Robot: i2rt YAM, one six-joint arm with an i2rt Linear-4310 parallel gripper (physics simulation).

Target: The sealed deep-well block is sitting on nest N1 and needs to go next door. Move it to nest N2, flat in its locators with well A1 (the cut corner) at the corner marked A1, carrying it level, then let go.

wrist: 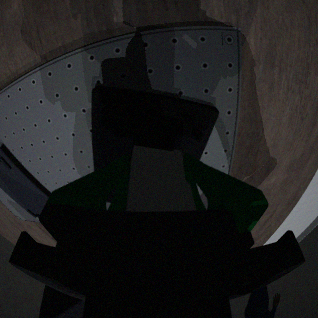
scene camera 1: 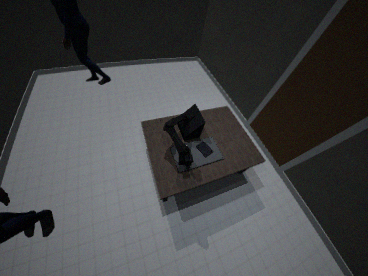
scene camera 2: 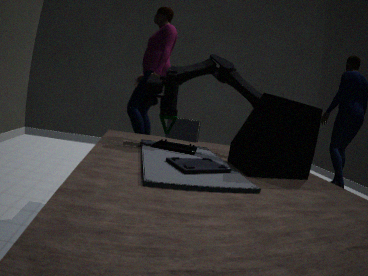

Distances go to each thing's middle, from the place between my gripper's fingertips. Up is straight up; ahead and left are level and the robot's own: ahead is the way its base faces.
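Labels:
The pale grey block [wrist: 157, 182] is sitting 30 mm above my hand, 60 mm behind it and 30 mm to the left of it. There's also the perforated grey plate [scene camera 2: 156, 168], which is 30 mm behind my hand, 180 mm to the left of it and 60 mm below it.

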